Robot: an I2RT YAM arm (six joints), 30 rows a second.
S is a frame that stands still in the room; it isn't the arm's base.
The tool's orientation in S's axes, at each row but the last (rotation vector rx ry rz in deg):
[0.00 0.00 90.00]
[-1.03 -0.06 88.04]
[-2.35 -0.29 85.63]
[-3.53 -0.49 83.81]
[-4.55 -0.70 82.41]
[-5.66 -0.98 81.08]
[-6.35 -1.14 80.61]
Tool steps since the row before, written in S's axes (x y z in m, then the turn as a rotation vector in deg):
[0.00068 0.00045 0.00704 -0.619 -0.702 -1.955]
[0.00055 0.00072 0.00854 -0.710 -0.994 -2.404]
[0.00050 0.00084 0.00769 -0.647 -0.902 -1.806]
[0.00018 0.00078 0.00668 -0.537 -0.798 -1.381]
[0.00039 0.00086 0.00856 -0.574 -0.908 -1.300]
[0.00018 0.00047 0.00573 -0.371 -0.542 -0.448]
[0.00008 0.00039 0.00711 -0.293 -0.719 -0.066]
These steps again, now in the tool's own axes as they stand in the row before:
[0.00045 -0.00068 0.00704 -0.702 0.619 -1.955]
[0.00065 -0.00063 0.00854 -0.992 0.705 -2.406]
[0.00071 -0.00067 0.00769 -0.909 0.632 -1.808]
[0.00058 -0.00041 0.00669 -0.807 0.513 -1.385]
[0.00057 -0.00081 0.00856 -0.924 0.531 -1.307]
[0.00022 -0.00056 0.00572 -0.571 0.319 -0.452]
[0.00003 -0.00065 0.00709 -0.753 0.180 -0.090]

